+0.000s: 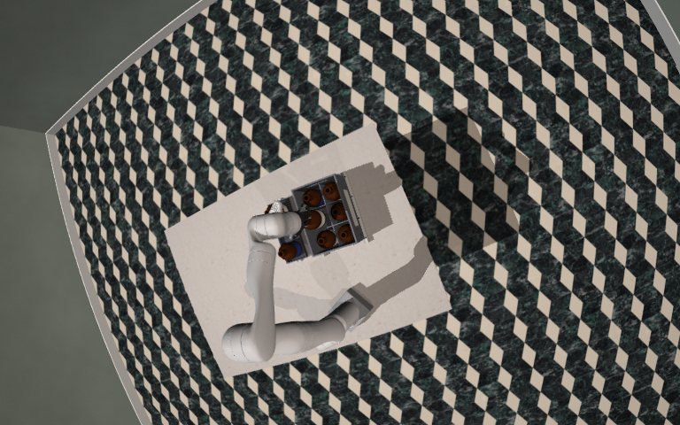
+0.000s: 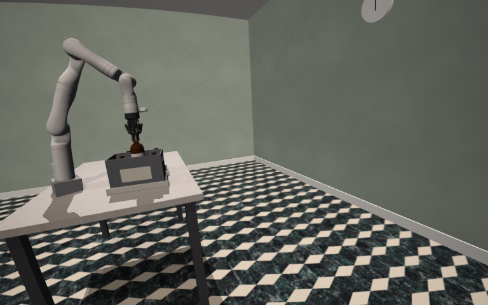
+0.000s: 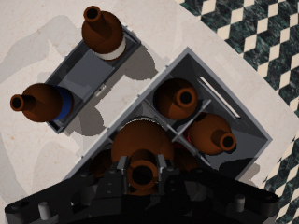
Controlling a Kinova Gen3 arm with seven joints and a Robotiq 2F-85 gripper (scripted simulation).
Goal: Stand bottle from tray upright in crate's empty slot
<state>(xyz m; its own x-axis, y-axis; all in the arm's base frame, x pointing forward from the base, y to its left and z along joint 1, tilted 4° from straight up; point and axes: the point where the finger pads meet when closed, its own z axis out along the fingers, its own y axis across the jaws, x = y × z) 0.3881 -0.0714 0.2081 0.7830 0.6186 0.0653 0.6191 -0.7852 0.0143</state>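
Now: the brown bottle 7 cm below my hand. Round my hand: grey tray (25 cm below, 18 cm to the left, 2 cm ahead); then grey crate (17 cm below, 4 cm to the right, 1 cm behind).
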